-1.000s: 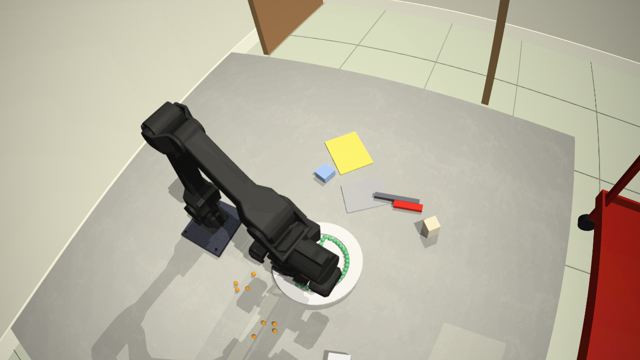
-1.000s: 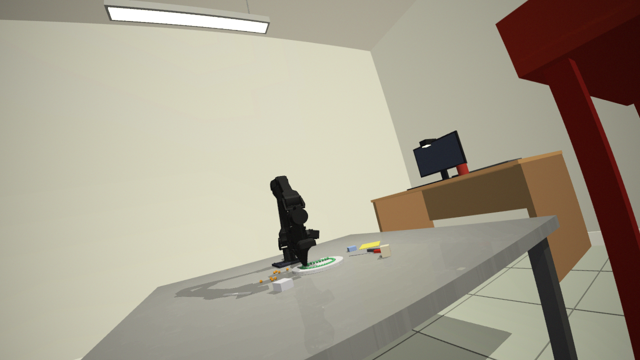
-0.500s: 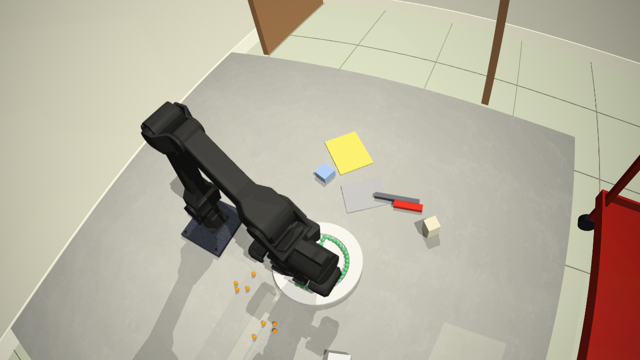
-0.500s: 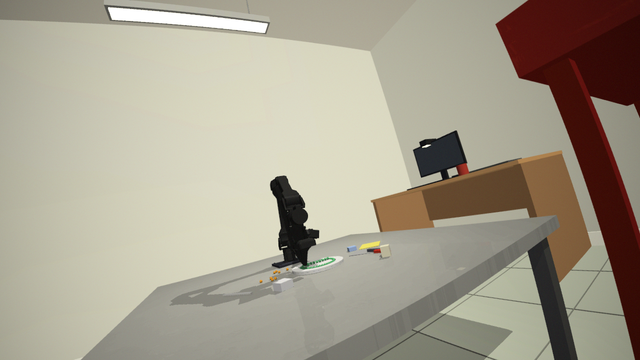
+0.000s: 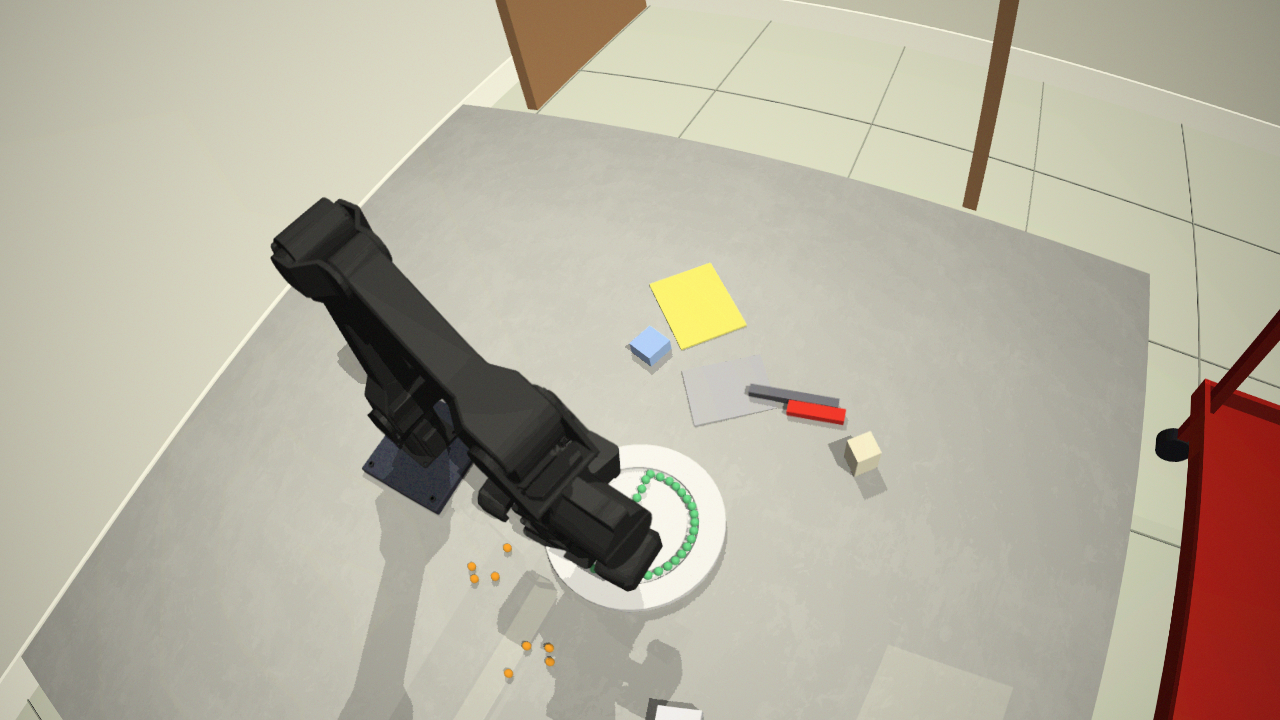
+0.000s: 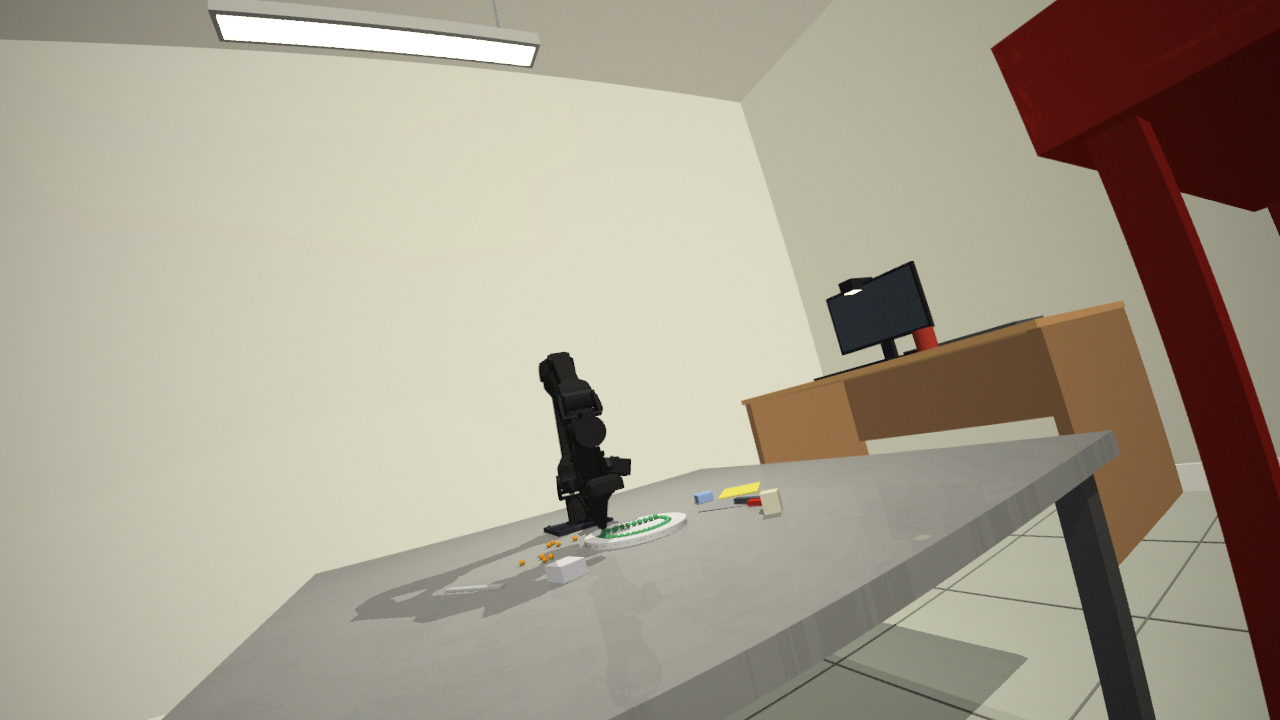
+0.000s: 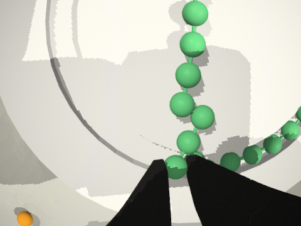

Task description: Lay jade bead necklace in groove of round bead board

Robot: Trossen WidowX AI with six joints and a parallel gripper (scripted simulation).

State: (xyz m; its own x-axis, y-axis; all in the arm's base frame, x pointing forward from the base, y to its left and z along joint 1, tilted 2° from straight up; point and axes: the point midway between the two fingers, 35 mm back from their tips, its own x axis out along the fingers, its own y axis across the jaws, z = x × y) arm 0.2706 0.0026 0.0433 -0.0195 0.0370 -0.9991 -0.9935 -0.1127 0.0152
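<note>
Right now my gripper tip is 60 mm to the right of the inner disc, 20 mm short of it and 10 mm above it. Round my gripper tip: grey rod: 240 mm to the right, 110 mm ahead, 20 mm below; then grey sheet: 260 mm to the left, 20 mm below; then bead board: 60 mm to the left, 20 mm below, 20 mm ahead.
</note>
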